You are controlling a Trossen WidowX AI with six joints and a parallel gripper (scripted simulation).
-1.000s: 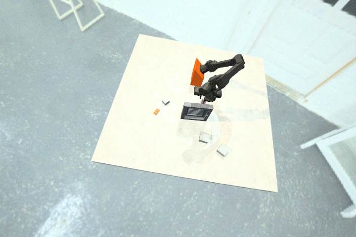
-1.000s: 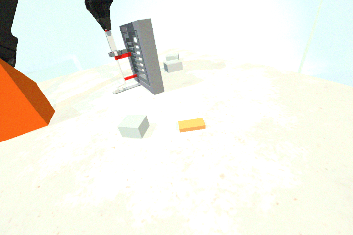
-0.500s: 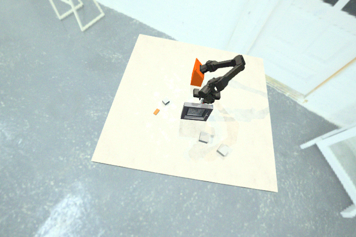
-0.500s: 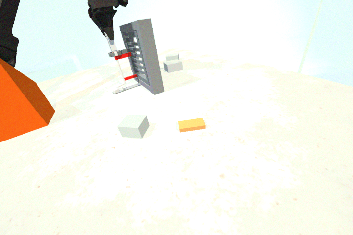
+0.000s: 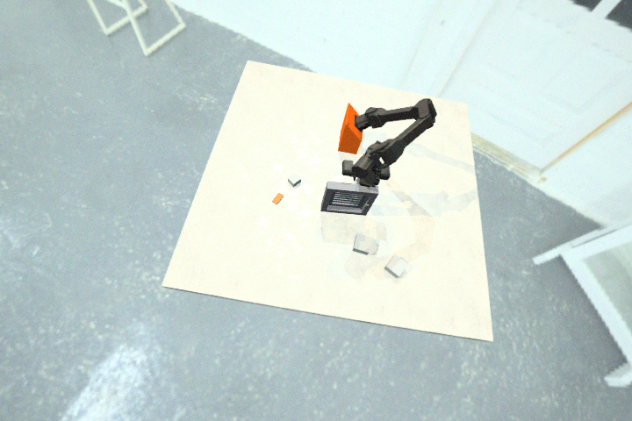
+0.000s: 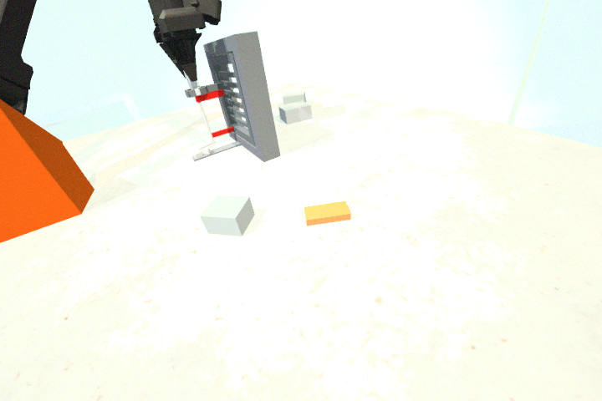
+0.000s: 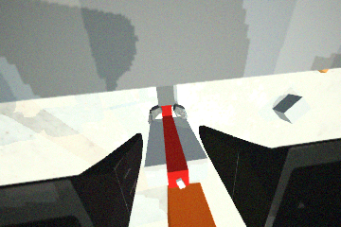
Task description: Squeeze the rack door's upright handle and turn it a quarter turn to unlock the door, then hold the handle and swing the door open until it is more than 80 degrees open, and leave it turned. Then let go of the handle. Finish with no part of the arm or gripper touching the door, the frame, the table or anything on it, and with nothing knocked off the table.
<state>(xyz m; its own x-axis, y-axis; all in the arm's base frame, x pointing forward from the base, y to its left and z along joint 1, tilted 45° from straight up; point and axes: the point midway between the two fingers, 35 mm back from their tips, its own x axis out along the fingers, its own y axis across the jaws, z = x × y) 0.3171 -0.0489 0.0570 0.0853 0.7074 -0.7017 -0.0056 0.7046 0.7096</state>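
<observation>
My gripper tip is 20 mm above the pale upright handle. Also, from my gripper tip: cube (50 mm behind, 270 mm to the right, 130 mm below); then orange block (50 mm ahead, 340 mm to the right, 140 mm below).
</observation>
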